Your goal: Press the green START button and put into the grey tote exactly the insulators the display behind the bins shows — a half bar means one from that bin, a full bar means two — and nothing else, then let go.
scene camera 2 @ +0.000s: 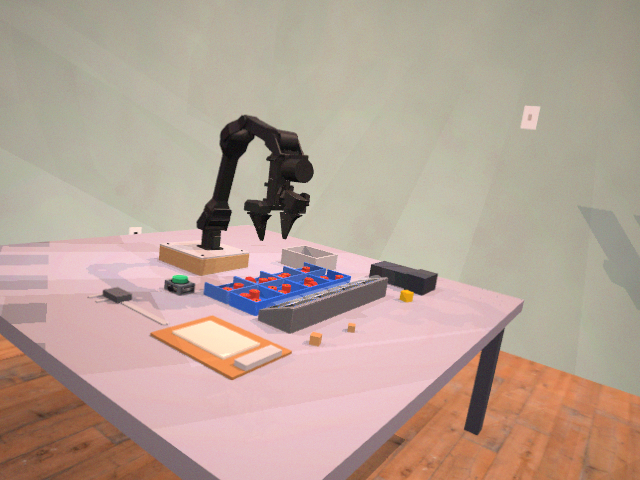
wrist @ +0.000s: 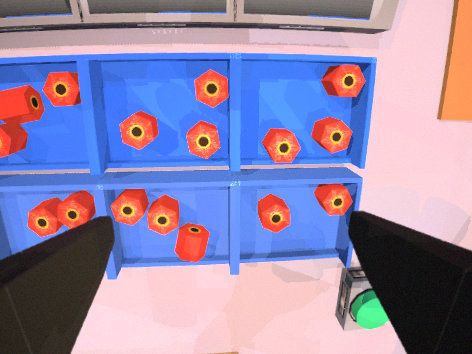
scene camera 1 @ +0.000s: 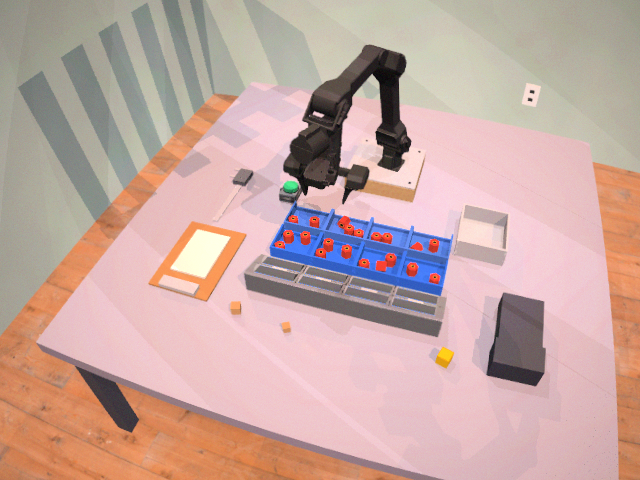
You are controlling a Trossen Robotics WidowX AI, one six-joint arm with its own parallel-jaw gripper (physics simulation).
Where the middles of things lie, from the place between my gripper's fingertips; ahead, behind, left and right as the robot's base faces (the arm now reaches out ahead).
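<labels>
Dark box [scene camera 1: 517, 354]: 130 mm below my hand, 520 mm to the left, 70 mm ahead. Grey tote [scene camera 1: 483, 233]: my hand 130 mm above it, 360 mm to the right of it, 220 mm past it. Nearest to my hand of the things named here, going by their middles: grey tote.
</labels>
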